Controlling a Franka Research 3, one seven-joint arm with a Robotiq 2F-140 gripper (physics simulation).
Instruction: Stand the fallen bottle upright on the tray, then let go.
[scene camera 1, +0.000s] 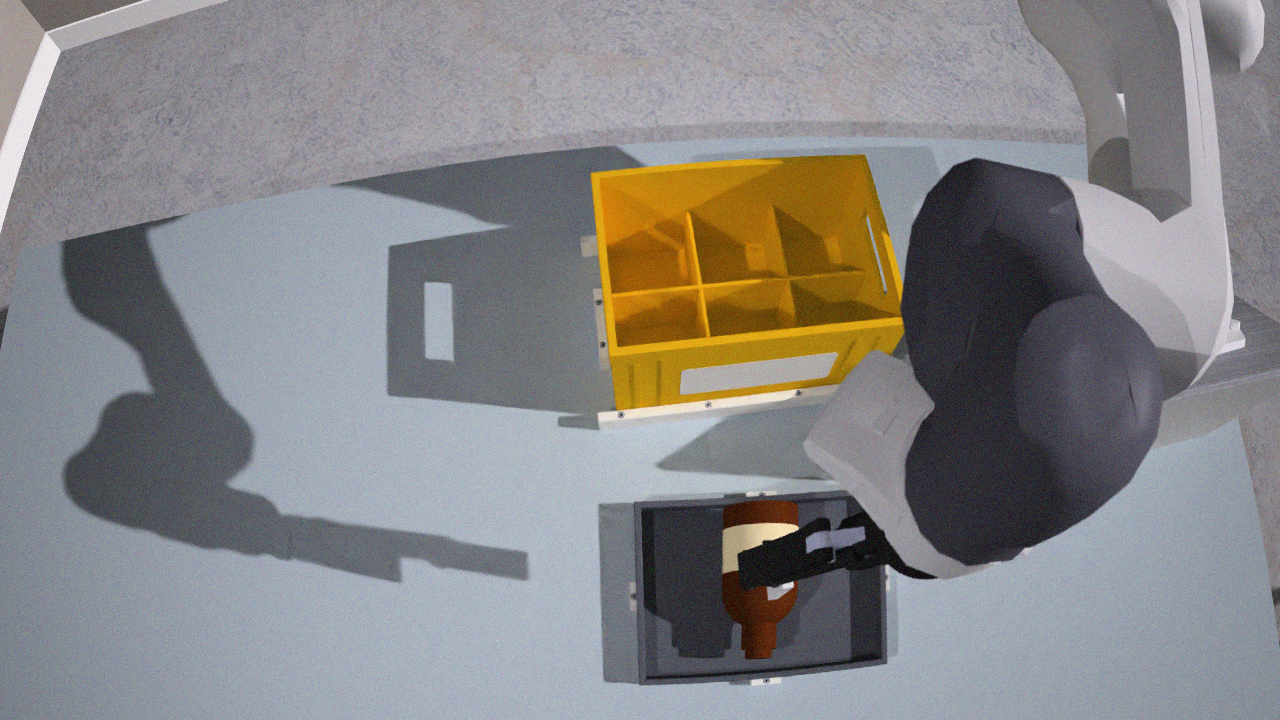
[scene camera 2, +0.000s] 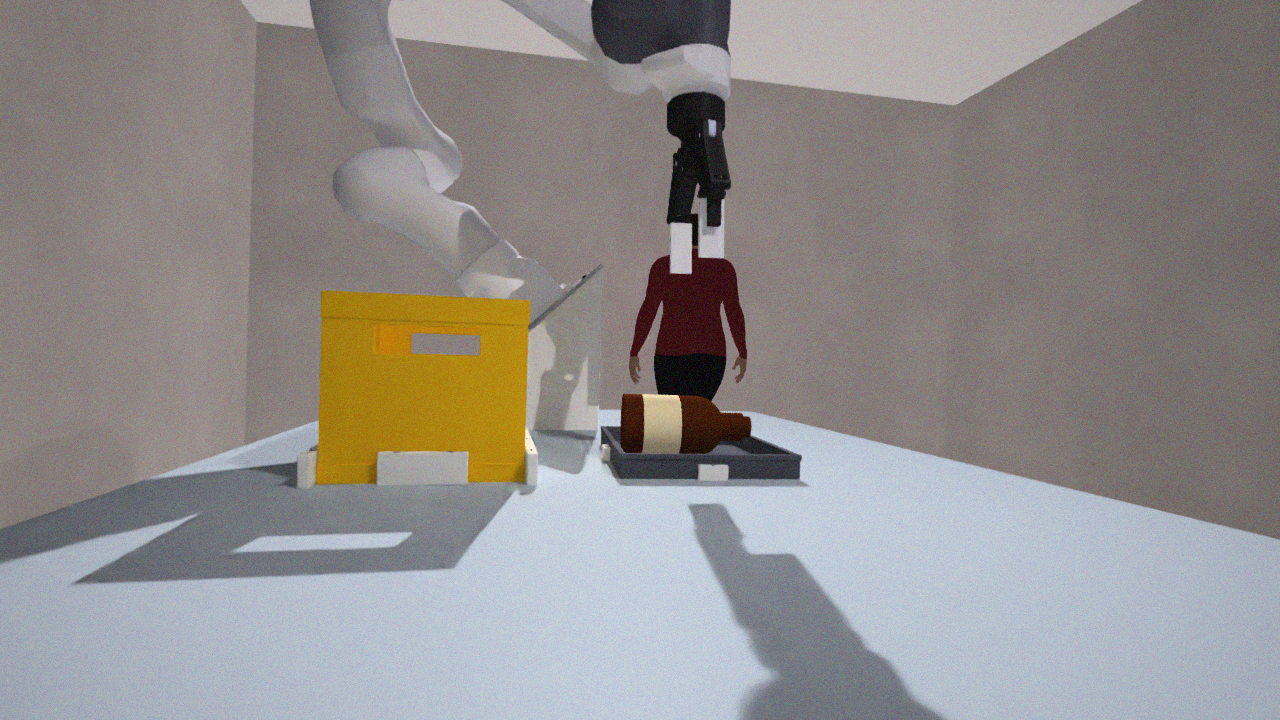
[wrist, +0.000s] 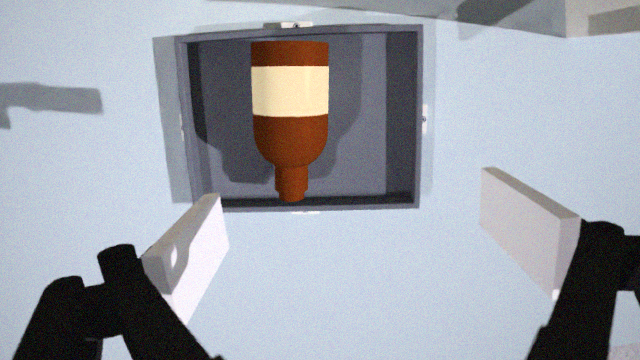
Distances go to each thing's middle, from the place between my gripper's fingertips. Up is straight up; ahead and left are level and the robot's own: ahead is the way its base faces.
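Brown bottle (scene camera 1: 745, 525): from my hand, 5 cm ahead, 2 cm to the right, 20 cm below.
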